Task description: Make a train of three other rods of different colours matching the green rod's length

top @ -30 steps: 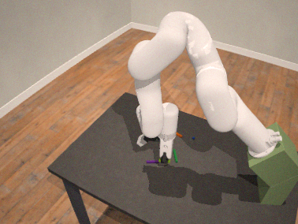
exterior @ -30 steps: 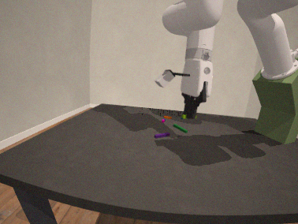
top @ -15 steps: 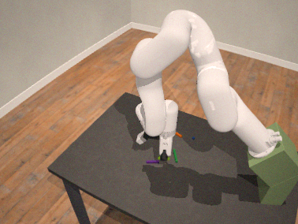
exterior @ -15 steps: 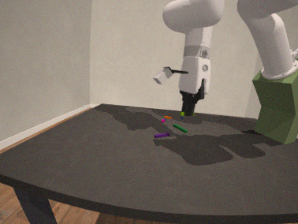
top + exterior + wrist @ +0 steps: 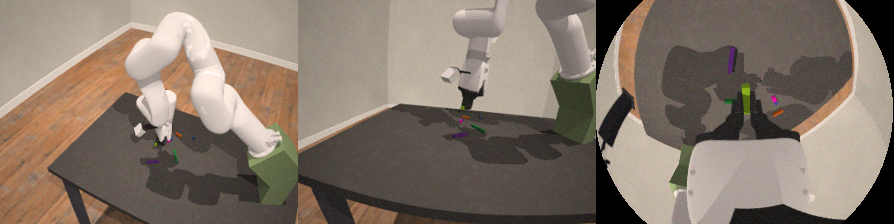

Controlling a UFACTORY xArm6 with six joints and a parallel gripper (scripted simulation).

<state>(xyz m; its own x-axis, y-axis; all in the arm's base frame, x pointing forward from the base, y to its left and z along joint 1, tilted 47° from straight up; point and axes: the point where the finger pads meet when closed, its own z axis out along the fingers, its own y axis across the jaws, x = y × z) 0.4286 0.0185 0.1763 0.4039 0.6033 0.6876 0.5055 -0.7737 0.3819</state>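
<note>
My gripper is now 3 cm short of the magenta rod, 12 cm to the left of it and 11 cm above it. Also, from my hand: purple rod 1 cm ahead, 4 cm to the left, 11 cm below; green rod 6 cm behind, 6 cm to the right, 11 cm below; lime rod 2 cm below.
</note>
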